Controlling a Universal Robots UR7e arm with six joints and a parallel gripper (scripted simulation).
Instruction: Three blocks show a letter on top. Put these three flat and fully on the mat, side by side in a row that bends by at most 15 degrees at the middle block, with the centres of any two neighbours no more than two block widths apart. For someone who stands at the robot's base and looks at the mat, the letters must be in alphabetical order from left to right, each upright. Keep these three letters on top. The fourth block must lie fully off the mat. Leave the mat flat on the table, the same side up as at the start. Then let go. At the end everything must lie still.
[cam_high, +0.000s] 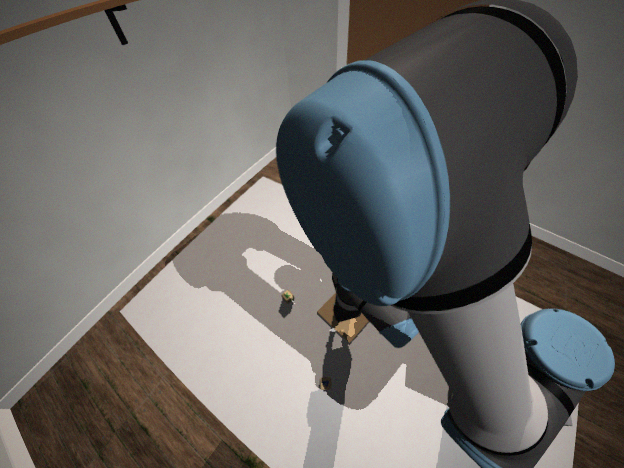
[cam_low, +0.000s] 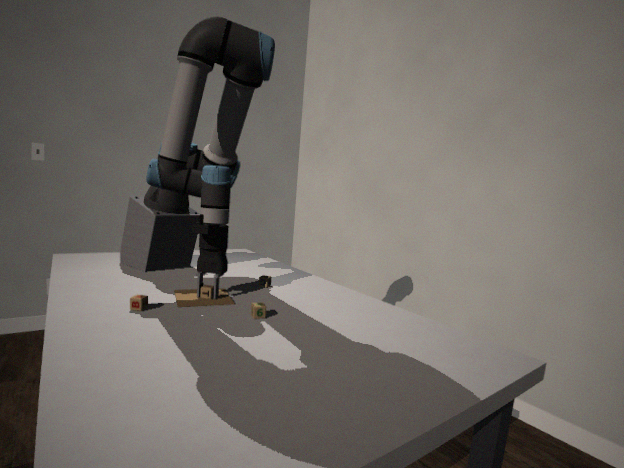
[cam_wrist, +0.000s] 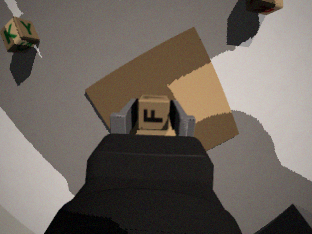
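My hand is 2 cm above the tan mat, 1 cm to the left of it and 1 cm past it. Also, from my hand: block 17 cm to the right, 4 cm ahead, 1 cm below.
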